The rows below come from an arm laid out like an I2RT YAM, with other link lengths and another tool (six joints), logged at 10 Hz.
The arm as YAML. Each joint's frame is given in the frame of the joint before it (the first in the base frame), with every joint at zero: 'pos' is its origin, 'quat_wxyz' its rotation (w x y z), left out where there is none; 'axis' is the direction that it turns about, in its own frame. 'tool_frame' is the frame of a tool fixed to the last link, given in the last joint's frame.
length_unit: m
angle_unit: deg
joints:
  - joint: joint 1
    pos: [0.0, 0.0, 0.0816]
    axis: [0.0, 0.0, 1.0]
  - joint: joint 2
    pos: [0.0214, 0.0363, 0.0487]
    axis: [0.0, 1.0, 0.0]
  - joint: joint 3
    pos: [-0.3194, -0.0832, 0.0]
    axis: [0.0, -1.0, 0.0]
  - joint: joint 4
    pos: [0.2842, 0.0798, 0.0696]
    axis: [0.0, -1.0, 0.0]
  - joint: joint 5
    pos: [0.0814, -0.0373, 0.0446]
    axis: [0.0, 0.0, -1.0]
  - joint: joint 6
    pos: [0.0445, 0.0, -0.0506]
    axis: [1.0, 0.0, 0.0]
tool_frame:
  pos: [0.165, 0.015, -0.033]
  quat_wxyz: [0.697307, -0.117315, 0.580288, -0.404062]
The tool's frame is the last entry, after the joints.
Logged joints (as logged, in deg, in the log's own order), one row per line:
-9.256 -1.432 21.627 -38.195 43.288 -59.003
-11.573 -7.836 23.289 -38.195 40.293 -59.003
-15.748 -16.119 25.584 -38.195 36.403 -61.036
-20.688 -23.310 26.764 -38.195 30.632 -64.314
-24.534 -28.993 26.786 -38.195 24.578 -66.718
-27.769 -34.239 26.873 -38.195 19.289 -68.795
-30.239 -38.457 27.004 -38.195 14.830 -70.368
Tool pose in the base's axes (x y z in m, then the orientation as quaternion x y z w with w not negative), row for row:
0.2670 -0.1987 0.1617 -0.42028 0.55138 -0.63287 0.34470
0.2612 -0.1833 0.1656 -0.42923 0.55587 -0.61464 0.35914
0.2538 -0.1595 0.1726 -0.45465 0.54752 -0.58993 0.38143
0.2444 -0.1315 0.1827 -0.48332 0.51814 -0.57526 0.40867
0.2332 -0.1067 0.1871 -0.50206 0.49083 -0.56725 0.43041
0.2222 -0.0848 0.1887 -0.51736 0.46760 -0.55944 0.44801
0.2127 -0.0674 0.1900 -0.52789 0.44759 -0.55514 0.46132
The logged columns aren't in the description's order. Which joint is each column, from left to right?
Columns, left to right: joint 5, joint 4, joint 3, joint 1, joint 2, joint 6.
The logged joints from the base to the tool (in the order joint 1, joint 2, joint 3, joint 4, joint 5, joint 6), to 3 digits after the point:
-38.195 43.288 21.627 -1.432 -9.256 -59.003
-38.195 40.293 23.289 -7.836 -11.573 -59.003
-38.195 36.403 25.584 -16.119 -15.748 -61.036
-38.195 30.632 26.764 -23.310 -20.688 -64.314
-38.195 24.578 26.786 -28.993 -24.534 -66.718
-38.195 19.289 26.873 -34.239 -27.769 -68.795
-38.195 14.830 27.004 -38.457 -30.239 -70.368

